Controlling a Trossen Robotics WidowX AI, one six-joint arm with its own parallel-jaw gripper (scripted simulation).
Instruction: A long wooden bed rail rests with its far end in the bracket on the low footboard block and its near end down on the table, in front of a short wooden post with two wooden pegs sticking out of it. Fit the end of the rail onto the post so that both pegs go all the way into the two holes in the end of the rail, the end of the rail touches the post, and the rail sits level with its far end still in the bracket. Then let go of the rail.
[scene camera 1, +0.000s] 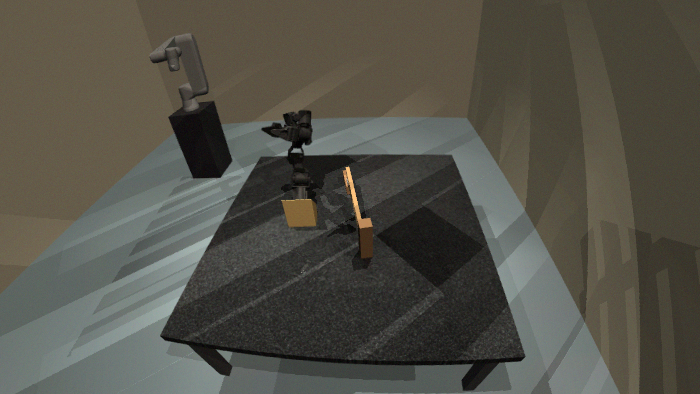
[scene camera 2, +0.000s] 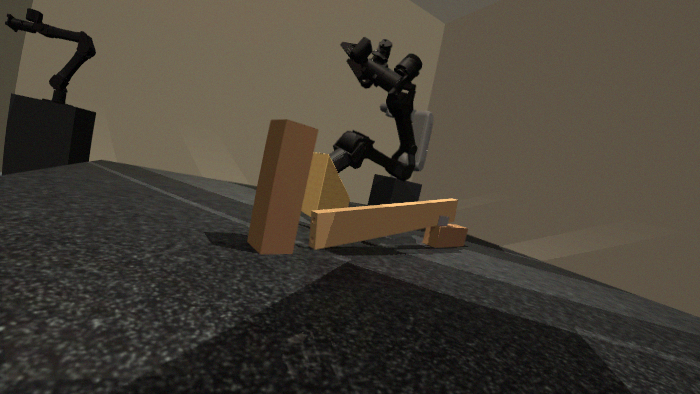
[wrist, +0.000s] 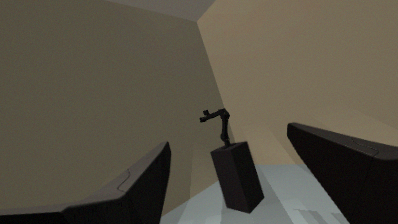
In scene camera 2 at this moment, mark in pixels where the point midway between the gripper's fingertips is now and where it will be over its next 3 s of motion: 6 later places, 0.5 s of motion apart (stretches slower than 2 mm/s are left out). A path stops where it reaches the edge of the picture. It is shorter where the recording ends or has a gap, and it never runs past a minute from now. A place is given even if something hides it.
My gripper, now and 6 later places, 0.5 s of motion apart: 344, 51; 329, 29; 337, 110; 366, 192; 368, 202; 366, 216; 362, 228
